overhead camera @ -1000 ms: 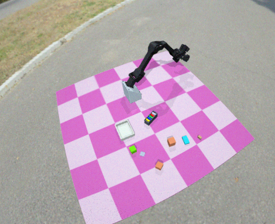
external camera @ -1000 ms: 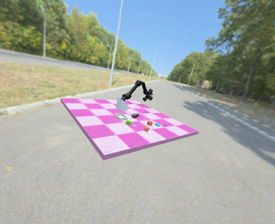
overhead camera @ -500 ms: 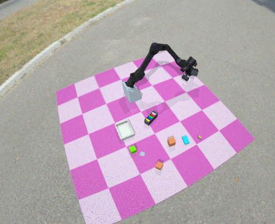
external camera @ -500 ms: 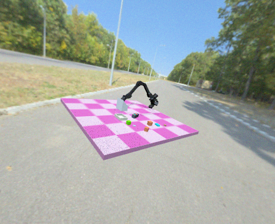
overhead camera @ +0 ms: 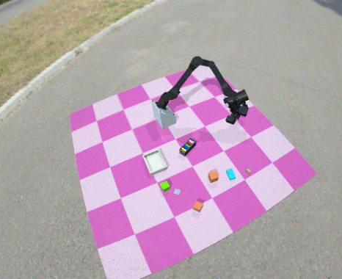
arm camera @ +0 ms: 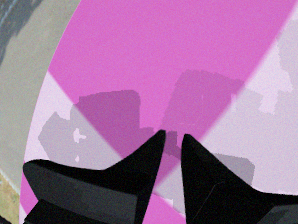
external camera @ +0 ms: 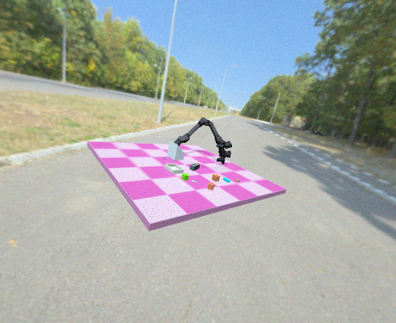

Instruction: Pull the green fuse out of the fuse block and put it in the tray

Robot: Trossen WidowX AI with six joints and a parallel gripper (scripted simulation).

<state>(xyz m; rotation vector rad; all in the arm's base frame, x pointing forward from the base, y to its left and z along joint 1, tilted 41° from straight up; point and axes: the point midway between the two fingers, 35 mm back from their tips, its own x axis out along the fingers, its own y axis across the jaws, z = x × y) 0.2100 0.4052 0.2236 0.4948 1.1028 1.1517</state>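
Right now my gripper tip is 41 cm to the left of the green fuse, 8 cm short of it and 1 cm below it. Also, from my gripper tip: white fuse 38 cm to the right, 6 cm ahead, 1 cm above; then red fuse 40 cm to the right, 7 cm ahead, 1 cm above; then blue fuse 43 cm to the right, 8 cm ahead, 1 cm above.
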